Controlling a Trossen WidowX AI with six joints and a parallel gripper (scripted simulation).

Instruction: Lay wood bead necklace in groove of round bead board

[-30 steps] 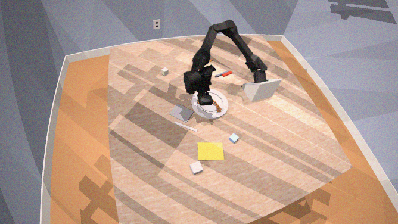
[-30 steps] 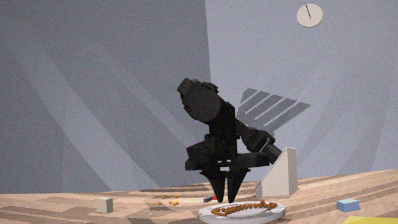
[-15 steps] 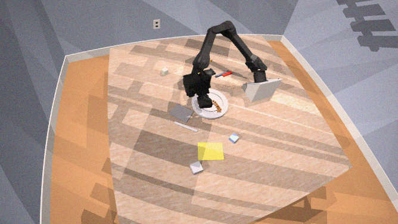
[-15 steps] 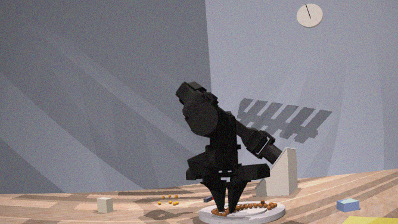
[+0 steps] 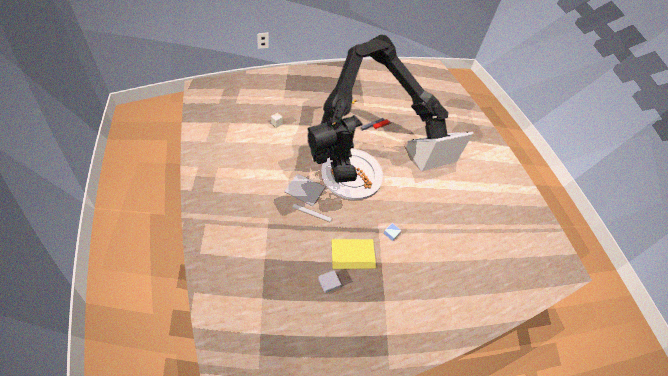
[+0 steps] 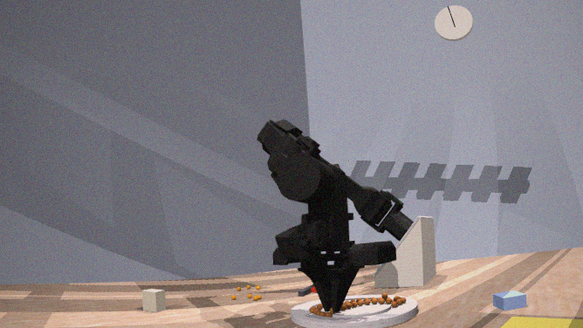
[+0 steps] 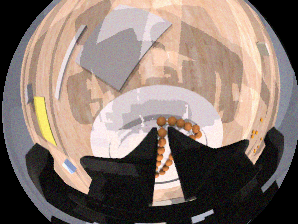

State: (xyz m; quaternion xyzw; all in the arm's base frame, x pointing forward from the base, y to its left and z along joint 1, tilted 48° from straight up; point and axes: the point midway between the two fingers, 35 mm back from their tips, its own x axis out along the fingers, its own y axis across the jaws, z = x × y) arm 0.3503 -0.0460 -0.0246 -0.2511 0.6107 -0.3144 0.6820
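Right now the grey sheet is 11 cm ahead of my gripper tip, 3 cm to the left of it and 1 cm below it. The rest, counted from my gripper tip: yellow sheet: 4 cm ahead, 27 cm to the left, 1 cm below; then blue block: 9 cm behind, 24 cm to the left, 1 cm below; then stick: 11 cm ahead, 12 cm to the left, 1 cm below.
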